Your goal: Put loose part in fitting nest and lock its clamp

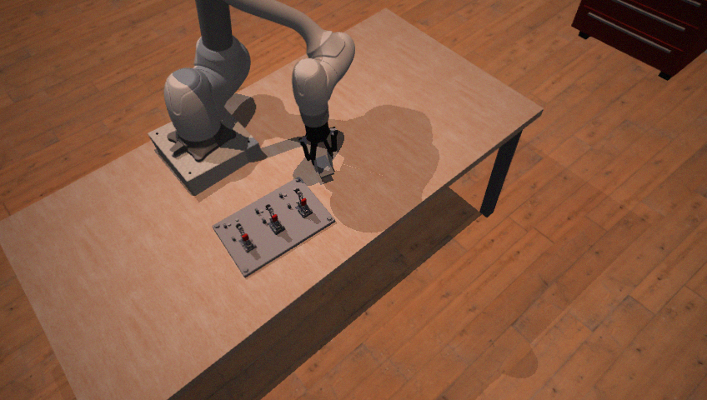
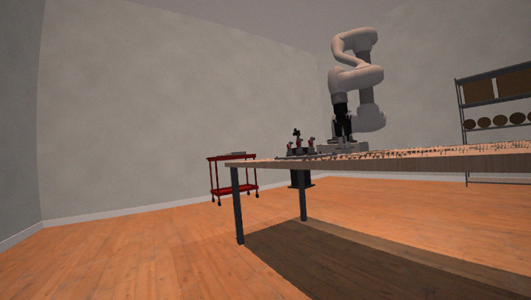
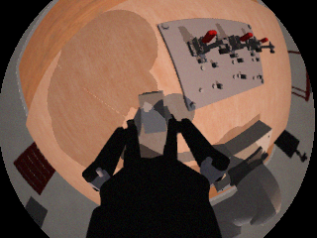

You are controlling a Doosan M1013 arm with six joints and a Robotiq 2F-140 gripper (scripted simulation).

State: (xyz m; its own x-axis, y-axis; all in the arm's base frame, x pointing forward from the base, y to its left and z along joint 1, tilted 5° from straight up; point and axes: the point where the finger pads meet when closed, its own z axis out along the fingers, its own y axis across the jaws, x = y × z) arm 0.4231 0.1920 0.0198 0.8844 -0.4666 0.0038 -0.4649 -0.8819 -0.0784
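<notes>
Right now my hand is 270 mm to the left of the fixture, 60 mm above it and 10 mm short of it. Also, from my hand: grey plate part 30 mm below.
</notes>
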